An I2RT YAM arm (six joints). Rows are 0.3 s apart.
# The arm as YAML. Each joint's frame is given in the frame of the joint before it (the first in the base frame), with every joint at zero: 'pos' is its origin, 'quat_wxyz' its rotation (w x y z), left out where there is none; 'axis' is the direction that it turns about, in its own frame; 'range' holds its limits. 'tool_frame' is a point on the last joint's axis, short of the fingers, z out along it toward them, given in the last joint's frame.
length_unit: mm
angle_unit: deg
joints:
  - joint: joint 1
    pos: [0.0, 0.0, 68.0]
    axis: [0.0, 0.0, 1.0]
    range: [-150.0, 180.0]
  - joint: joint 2
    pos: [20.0, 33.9, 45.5]
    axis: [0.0, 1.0, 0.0]
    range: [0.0, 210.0]
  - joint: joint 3
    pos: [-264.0, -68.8, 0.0]
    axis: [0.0, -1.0, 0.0]
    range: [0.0, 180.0]
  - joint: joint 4
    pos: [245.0, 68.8, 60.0]
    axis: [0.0, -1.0, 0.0]
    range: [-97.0, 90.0]
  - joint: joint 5
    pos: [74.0, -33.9, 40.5]
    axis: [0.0, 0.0, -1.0]
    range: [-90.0, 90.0]
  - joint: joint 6
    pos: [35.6, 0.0, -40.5]
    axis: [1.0, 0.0, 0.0]
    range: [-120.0, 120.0]
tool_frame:
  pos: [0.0, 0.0, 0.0]
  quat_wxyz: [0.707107, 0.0, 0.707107, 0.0]
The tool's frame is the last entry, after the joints.
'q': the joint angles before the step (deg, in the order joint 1, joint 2, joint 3, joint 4, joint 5, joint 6). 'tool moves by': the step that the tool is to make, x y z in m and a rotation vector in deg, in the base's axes. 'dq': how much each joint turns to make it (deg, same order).
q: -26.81, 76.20, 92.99, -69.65, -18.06, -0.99
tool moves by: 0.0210, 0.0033, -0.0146, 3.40, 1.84, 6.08
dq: 2.24, 3.61, -0.18, -0.01, -4.07, -1.95
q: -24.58, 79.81, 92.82, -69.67, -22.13, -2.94
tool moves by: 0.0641, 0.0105, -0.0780, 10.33, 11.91, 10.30
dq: 5.95, 13.27, -3.75, 1.32, -6.58, -1.90
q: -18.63, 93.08, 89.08, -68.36, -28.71, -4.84
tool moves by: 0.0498, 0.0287, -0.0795, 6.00, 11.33, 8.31
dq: 6.68, 14.06, -0.64, 1.57, -3.06, -1.25
